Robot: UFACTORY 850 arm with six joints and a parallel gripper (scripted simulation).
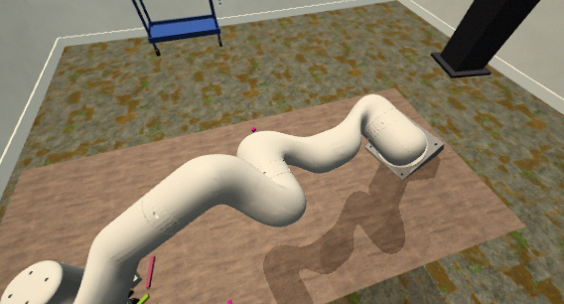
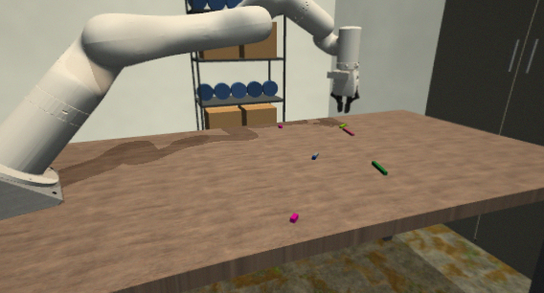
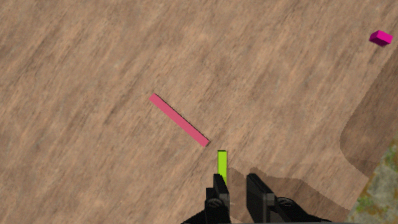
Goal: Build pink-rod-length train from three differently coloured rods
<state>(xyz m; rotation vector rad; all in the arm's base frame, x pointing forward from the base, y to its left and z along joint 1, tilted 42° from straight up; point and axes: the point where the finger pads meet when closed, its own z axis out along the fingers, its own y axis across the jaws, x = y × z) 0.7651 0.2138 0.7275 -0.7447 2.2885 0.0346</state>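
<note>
The lime rod is 80 mm below my hand. Round my hand: blue rod 330 mm to the right, 230 mm behind, 80 mm below; then grey rod 310 mm to the right, 220 mm behind, 80 mm below; then pink rod 80 mm to the right, 80 mm below, 10 mm behind.
</note>
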